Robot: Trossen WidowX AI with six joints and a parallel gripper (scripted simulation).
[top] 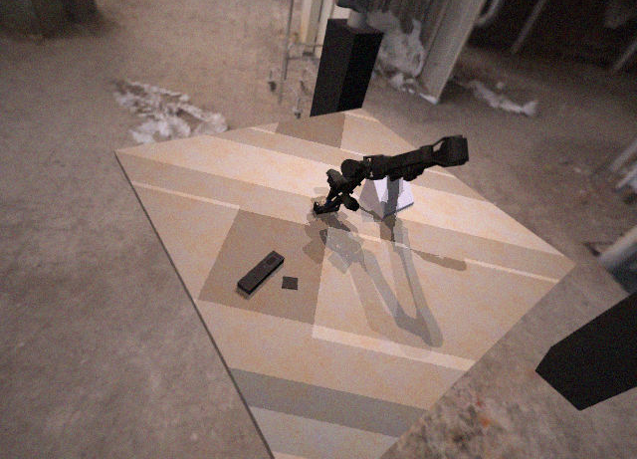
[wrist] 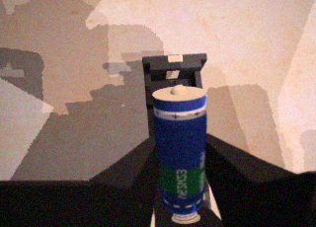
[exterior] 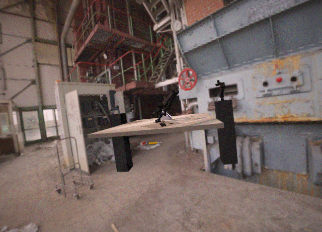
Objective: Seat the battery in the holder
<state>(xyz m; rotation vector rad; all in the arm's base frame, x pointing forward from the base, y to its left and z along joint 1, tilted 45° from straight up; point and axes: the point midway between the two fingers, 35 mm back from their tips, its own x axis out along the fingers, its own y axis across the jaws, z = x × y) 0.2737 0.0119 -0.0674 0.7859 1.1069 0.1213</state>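
The battery lies 1 cm above my gripper tip. The rest, counted from my gripper tip: dark square piece: 31 cm ahead, 20 cm to the left, 2 cm below.
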